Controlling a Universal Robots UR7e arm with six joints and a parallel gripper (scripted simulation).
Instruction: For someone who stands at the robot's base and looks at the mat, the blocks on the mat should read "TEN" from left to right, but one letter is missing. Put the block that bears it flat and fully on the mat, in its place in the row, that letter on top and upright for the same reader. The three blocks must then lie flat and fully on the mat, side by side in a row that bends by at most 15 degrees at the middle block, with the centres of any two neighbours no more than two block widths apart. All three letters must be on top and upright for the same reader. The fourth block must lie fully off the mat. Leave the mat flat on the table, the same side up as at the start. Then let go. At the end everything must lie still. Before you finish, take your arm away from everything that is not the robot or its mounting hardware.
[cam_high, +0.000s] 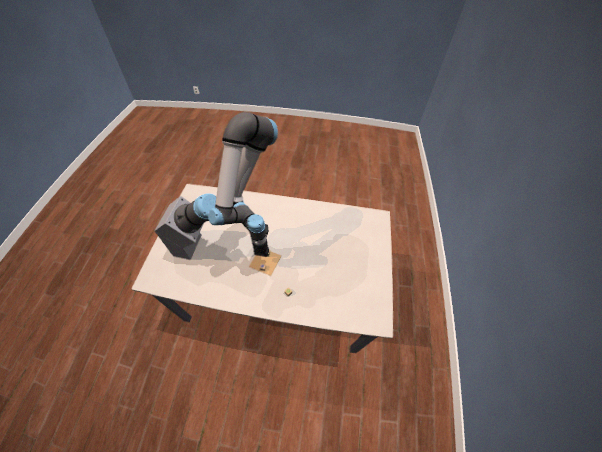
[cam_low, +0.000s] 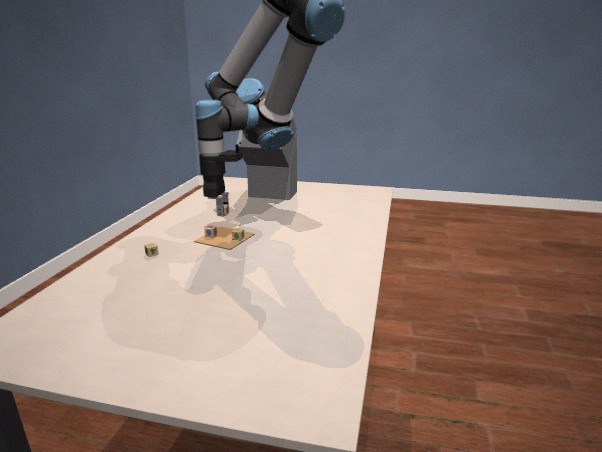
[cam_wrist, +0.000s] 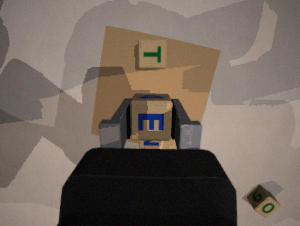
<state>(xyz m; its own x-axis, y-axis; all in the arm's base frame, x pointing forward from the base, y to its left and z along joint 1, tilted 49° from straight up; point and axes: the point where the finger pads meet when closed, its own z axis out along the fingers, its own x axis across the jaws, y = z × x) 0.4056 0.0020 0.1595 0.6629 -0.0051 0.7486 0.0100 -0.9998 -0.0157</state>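
My gripper is now 10 cm above the tan mat.
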